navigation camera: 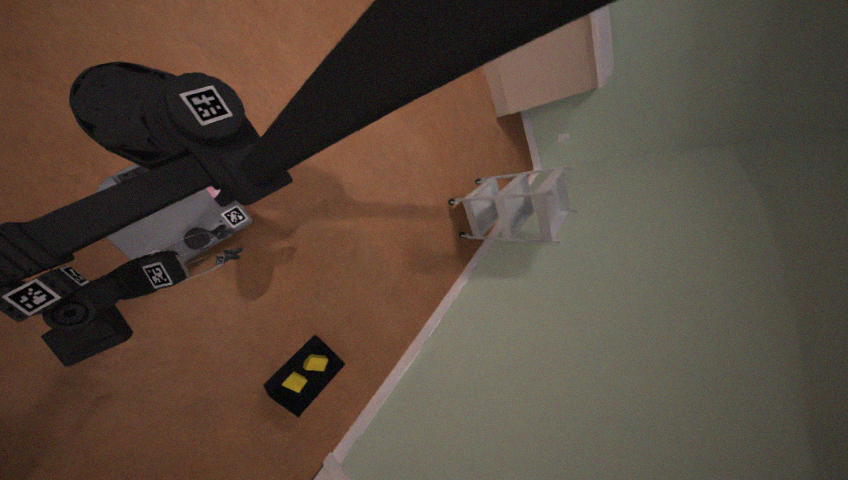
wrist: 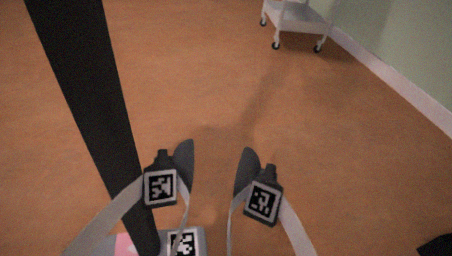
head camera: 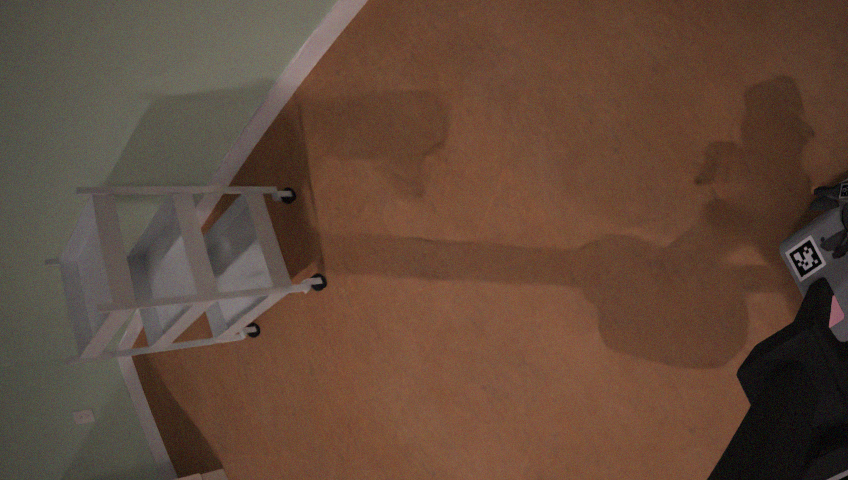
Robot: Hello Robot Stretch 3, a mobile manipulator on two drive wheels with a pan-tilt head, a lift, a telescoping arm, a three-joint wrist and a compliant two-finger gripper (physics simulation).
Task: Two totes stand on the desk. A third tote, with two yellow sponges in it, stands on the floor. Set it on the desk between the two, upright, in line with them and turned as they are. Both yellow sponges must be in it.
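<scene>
The black tote (navigation camera: 284, 400) stands upright on the floor at the lower middle of the navigation view, near the wall. Two yellow sponges (navigation camera: 294, 381) (navigation camera: 315, 363) lie apart inside it. A black corner at the lower right edge of the wrist view looks like part of the tote. My gripper (navigation camera: 229, 256) (wrist: 217, 161) is open and empty, its fingertips apart above the floor beside the base. In the navigation view the tote is below and to the right of it, well apart from the fingers. The desk and its two totes cannot be made out in these views.
A white three-tier cart (head camera: 154, 190) (navigation camera: 511, 239) (wrist: 302, 28) on casters stands by the green wall (head camera: 148, 47) (navigation camera: 535, 368). A beige furniture piece (navigation camera: 547, 68) stands against the wall beyond the cart. A white baseboard (head camera: 309, 56) (navigation camera: 392, 383) (wrist: 395, 77) runs along the wall.
</scene>
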